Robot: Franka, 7 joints.
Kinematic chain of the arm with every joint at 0, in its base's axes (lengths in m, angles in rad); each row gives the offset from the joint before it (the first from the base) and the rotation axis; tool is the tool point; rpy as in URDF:
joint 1: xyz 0 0 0.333 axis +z
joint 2: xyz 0 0 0 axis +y
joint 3: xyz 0 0 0.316 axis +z
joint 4: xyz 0.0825 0 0 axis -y
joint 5: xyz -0.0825 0 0.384 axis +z
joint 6: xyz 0 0 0 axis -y
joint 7: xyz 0.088 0 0 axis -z
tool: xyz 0 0 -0.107 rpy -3.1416 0 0
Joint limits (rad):
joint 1: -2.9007..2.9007
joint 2: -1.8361..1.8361
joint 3: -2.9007..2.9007
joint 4: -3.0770..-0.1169
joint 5: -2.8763..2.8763
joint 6: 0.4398..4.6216
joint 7: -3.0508..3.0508
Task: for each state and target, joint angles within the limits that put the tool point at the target. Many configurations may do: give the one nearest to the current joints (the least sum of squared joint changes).
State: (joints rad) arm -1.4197 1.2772 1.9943 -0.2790 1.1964 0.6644 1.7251
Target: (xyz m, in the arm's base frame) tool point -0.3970 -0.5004 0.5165
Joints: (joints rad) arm -2.2169 1.5034 2.1747 -0.1169 1.3502 0.4770 1.7251
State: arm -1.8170 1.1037 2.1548 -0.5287 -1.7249 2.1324 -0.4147
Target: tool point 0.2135 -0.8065 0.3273
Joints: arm -1.6676 1.6211 1.9565 -0.5837 -1.6691 1.8509 -0.4147
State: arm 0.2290 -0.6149 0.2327 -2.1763 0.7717 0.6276 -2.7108
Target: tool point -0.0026 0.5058 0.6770
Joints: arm 0.5649 -0.1349 0.7264 -1.6445 1.0715 1.2622 -2.7108
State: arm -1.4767 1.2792 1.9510 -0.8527 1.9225 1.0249 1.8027
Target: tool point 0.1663 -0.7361 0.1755
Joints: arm -1.7745 1.8361 1.2762 -0.8365 2.0871 1.1042 1.8027
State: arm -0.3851 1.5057 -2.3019 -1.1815 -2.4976 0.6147 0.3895
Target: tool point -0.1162 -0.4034 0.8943
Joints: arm -0.9400 0.9825 -2.1640 -1.5276 -2.4963 0.8716 0.3895
